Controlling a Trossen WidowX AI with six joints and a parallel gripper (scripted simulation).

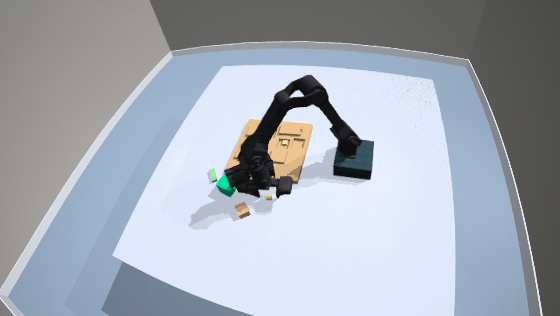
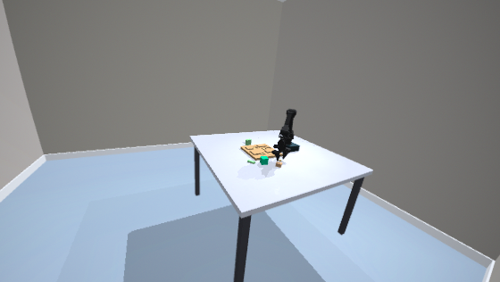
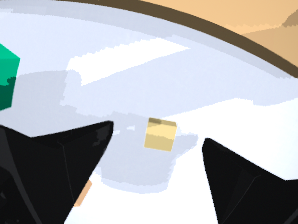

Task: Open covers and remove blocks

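My gripper tip is 23 cm to the left of the tan puzzle board, 8 cm short of it and 1 cm below it. From my gripper tip the other things lie so: tan cube 8 cm to the left, 7 cm ahead, 1 cm above; then light green bar 26 cm ahead, 4 cm to the right; then green cube 17 cm ahead, 2 cm above.
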